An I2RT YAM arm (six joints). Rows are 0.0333 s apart.
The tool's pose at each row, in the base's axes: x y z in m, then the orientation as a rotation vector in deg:
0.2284 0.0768 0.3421 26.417 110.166 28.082
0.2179 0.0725 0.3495 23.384 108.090 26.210
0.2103 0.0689 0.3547 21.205 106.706 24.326
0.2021 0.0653 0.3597 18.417 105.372 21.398
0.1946 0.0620 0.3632 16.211 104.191 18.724
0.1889 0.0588 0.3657 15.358 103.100 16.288
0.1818 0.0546 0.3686 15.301 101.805 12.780
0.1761 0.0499 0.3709 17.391 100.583 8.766
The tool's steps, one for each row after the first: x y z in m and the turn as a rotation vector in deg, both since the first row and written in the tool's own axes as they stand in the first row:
-0.0040 -0.0007 -0.0129 -0.819 -2.311 -2.959
-0.0070 -0.0017 -0.0223 -1.018 -3.991 -5.367
-0.0096 -0.0028 -0.0321 -0.787 -5.823 -8.733
-0.0112 -0.0045 -0.0408 -0.382 -7.440 -11.588
-0.0127 -0.0064 -0.0473 0.545 -9.008 -13.370
-0.0144 -0.0090 -0.0555 2.548 -11.085 -15.097
-0.0165 -0.0123 -0.0622 5.985 -13.365 -15.493

